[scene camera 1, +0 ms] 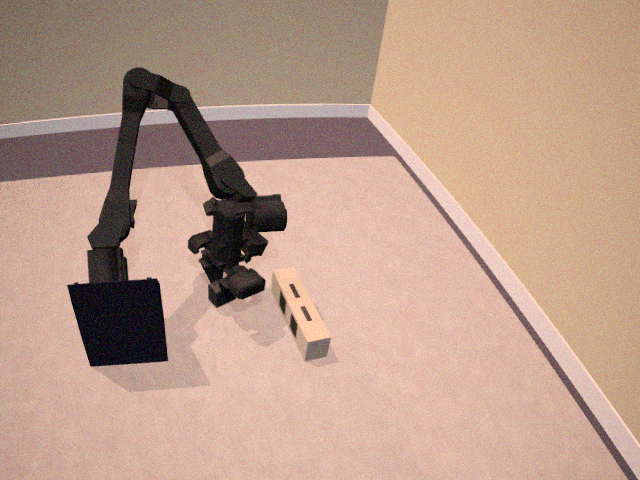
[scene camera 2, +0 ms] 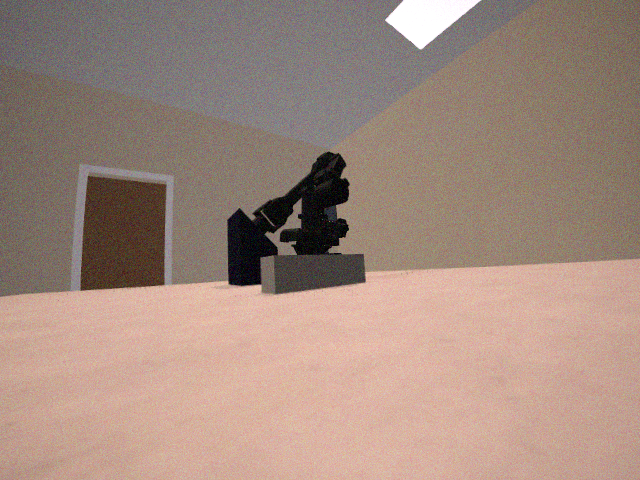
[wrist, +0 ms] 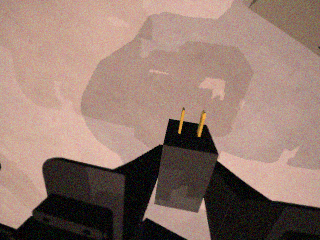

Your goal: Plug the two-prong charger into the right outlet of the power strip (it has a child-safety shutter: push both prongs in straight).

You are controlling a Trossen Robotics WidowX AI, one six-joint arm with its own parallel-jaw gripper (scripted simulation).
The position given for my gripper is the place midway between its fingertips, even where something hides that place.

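There's a charger [wrist: 189,155], and it's held by my gripper [scene camera 1: 222,296]. The wrist view has my gripper [wrist: 182,153] in it too.
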